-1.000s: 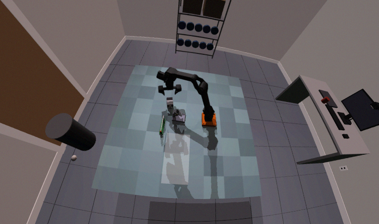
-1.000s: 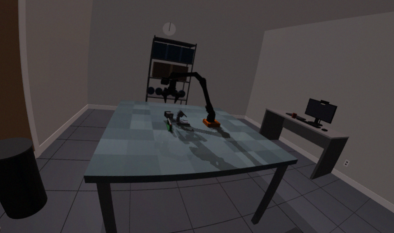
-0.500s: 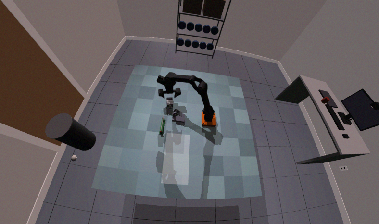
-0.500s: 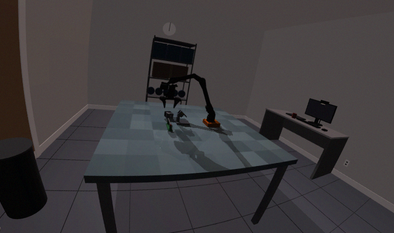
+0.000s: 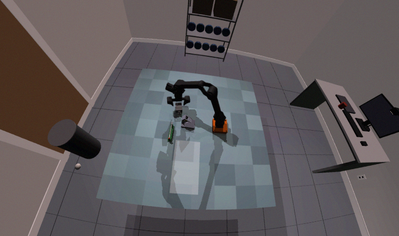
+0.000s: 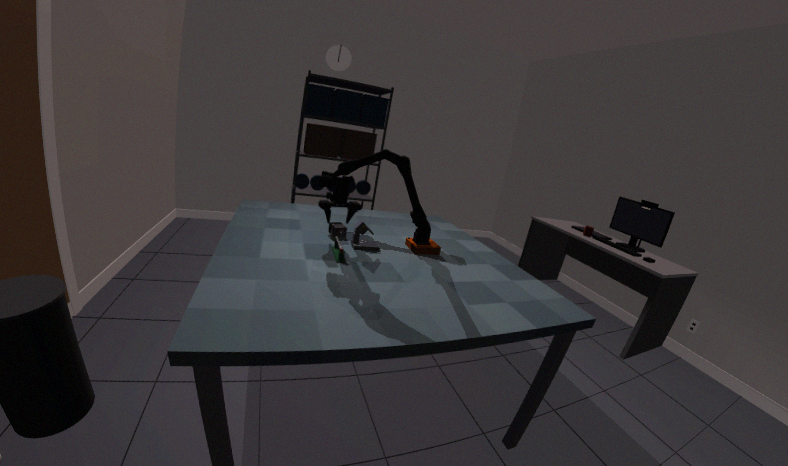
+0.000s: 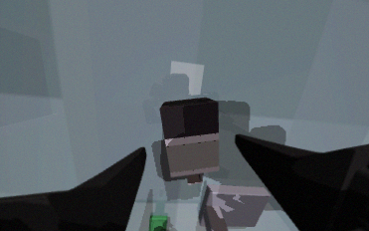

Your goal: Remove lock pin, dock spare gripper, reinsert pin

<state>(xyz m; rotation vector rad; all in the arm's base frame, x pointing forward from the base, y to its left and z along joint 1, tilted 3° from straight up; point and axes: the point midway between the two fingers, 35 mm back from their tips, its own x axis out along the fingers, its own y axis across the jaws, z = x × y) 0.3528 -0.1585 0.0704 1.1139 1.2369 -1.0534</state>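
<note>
Now: the spare gripper 2 cm to the left of my gripper tip and 3 cm below it. The rest, counted from my gripper tip: green bracket 5 cm ahead, 25 cm to the left, 3 cm below; grey mount 8 cm behind, 15 cm to the left.
</note>
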